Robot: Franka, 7 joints.
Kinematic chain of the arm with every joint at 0, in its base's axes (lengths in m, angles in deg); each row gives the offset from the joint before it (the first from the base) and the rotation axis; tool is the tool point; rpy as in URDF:
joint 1: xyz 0 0 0.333 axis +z
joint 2: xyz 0 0 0 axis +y
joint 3: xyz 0 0 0.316 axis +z
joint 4: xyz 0.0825 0 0 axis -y
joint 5: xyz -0.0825 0 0.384 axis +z
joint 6: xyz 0 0 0 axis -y
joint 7: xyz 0.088 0 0 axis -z
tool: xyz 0 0 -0.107 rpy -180 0 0
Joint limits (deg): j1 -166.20..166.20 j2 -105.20..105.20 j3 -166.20..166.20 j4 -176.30..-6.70 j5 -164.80..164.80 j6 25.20..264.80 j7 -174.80..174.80
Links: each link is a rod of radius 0.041 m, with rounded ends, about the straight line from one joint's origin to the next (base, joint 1, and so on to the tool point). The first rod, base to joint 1, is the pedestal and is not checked.
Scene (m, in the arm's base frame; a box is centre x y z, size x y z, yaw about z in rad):
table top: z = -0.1
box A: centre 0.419 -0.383 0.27 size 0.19 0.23 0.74 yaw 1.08
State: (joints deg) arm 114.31 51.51 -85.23 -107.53 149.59 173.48 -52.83
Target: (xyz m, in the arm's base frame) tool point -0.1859 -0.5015 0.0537
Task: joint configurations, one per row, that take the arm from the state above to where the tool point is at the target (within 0.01 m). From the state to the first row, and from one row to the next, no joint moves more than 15 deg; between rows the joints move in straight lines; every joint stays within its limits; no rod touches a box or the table.
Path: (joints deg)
1: 106.64 39.98 -98.23 -93.15 145.37 168.01 -45.09
2: 98.96 28.44 -111.23 -78.78 141.15 162.54 -37.36
3: 91.29 16.91 -124.23 -64.40 136.93 157.07 -29.62
4: 83.61 5.37 -137.23 -50.03 132.71 151.59 -21.88
5: 75.94 -6.16 -150.23 -35.65 128.48 146.12 -14.14
6: 72.06 -14.16 -152.98 -50.34 131.10 150.27 -21.88
7: 68.18 -22.16 -155.74 -65.04 133.71 154.41 -29.62
8: 64.29 -30.15 -158.49 -79.73 136.32 158.56 -37.36
9: 60.41 -38.15 -161.25 -94.43 138.93 162.70 -45.09
10: 56.53 -46.15 -164.00 -109.12 141.54 166.84 -52.83

